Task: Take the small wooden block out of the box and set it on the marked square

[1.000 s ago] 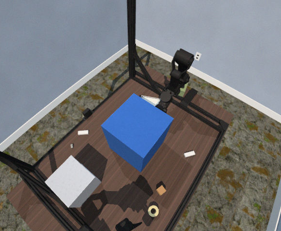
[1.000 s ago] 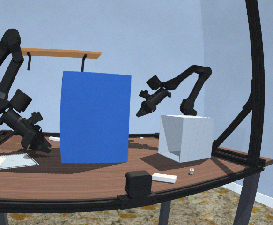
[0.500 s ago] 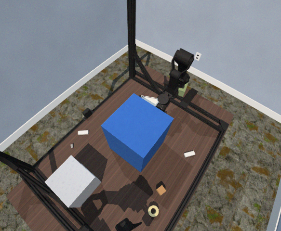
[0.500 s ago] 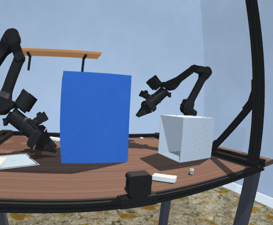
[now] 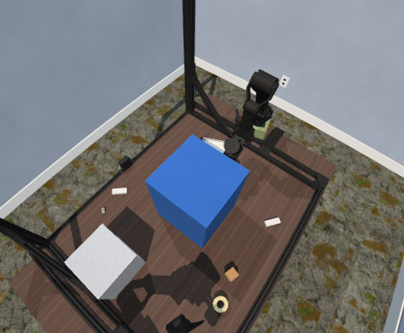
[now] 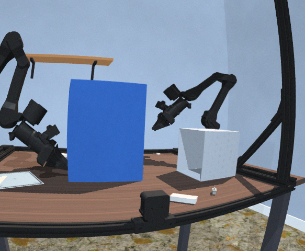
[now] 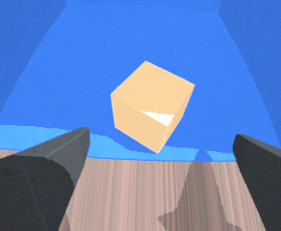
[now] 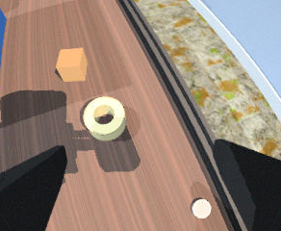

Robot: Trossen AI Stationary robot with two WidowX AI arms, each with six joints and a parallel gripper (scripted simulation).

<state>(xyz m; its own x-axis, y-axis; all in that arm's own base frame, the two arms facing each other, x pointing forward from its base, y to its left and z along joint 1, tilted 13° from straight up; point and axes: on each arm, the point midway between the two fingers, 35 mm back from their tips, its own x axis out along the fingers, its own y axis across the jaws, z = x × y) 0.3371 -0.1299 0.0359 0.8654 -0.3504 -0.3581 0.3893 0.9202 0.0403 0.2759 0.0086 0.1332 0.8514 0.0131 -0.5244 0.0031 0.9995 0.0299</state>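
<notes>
The marked square is 60 mm behind my left hand, 150 mm to the left of it and 40 mm below it.
</notes>
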